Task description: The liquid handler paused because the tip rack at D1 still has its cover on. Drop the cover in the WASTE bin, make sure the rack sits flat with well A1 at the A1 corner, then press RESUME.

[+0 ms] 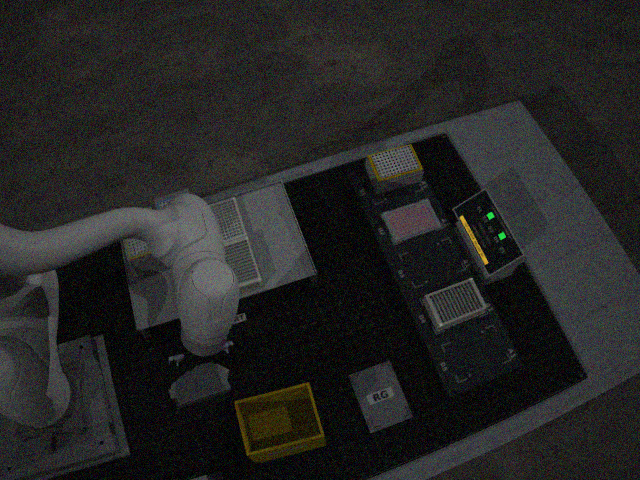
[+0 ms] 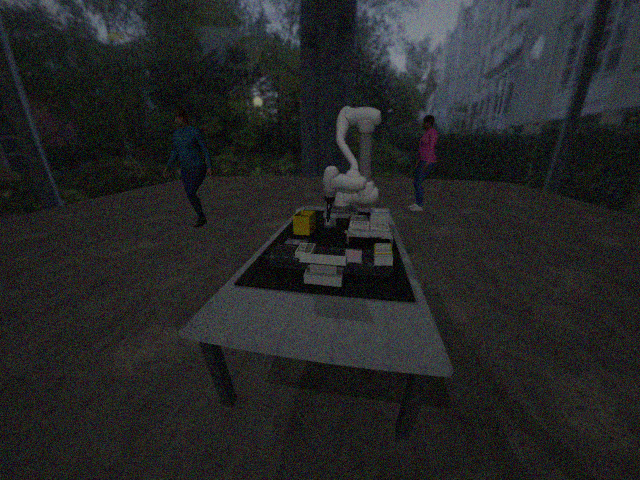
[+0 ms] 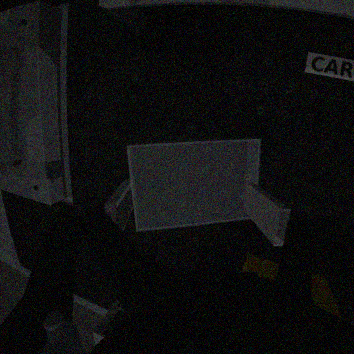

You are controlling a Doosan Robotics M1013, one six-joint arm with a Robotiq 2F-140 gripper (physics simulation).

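Frame: origin at the arm's base, x ahead, y left, z up, level; centimetres.
Seen in the pictures: gripper, fingertip midpoint: (image 1: 196, 385) (image 2: 328, 219) (image 3: 189, 194); arm's base, origin of the base link: (image 1: 51, 401) (image 2: 342, 209).
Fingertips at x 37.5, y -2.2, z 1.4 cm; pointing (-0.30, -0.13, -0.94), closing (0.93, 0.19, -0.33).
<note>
Offsets run from my fingertips to a thing's top centre. "spot": to the spot under its first point. Level surfaces: height alone.
A pale grey, box-shaped cover (image 1: 200, 384) (image 3: 195, 185) is under the arm, left of the yellow bin. My gripper (image 1: 200, 388) (image 3: 189, 194) is shut on it, with one finger against each short side; whether it touches the mat is unclear. The yellow bin @[dx +17.4, dy -12.7, dz +8.8 cm] (image 1: 315, 441) (image 2: 305, 222) stands open-topped; no WASTE label is readable. A pale rack with a slotted top @[dx +61.4, dy +5.9, dz +3.8 cm] (image 1: 455, 302) sits on the dark deck @[dz +0.7 cm] (image 1: 478, 351), without a visible cover. The slot names and A1 mark are too blurred to read. The control box @[spot: dx +69.6, dy +18.1, dz +5.0 cm] (image 1: 473, 246) has two lit green squares; RESUME is not readable.
A yellow-rimmed rack @[dx +57.3, dy +45.0, dz +7.9 cm] (image 1: 395, 165) and a pink-topped plate @[dx +58.0, dy +30.5, dz +2.1 cm] (image 1: 412, 221) stand farther back on the deck. A grey pad marked RG @[dx +40.1, dy -9.6, dz -3.3 cm] (image 1: 364, 410) lies right of the bin. A raised grey tray (image 1: 289, 232) holds pale racks @[dx +14.1, dy +26.5, dz +4.5 cm] (image 1: 242, 260). The robot base plate (image 1: 111, 423) is at left.
</note>
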